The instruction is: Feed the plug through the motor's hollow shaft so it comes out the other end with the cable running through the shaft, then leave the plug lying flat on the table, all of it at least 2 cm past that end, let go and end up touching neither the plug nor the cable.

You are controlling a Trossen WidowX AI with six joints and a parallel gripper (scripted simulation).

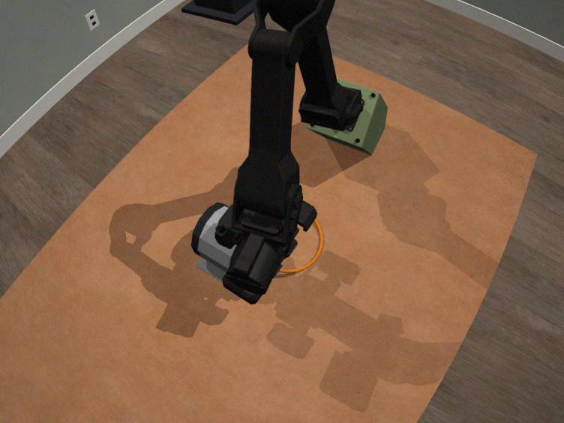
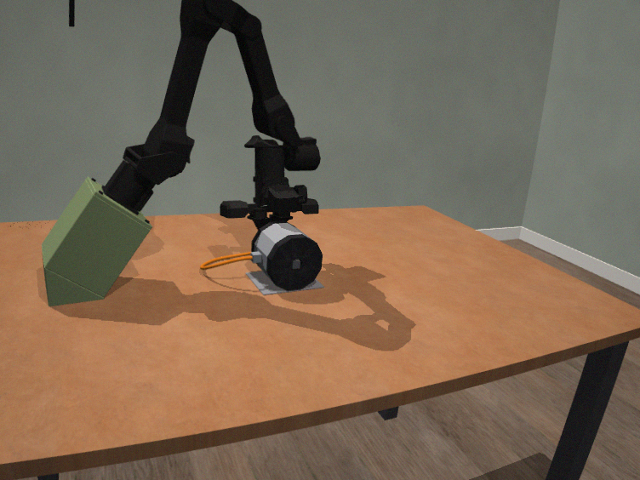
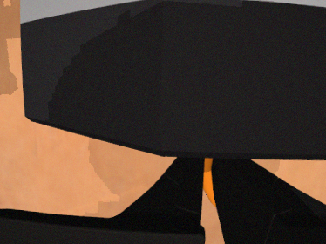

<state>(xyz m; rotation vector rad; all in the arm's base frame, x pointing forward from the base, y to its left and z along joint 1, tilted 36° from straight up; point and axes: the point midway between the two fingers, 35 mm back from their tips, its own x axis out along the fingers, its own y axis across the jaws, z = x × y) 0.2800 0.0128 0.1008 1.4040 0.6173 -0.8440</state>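
My hand is 110 mm to the left of the grey plug and 10 mm above it.
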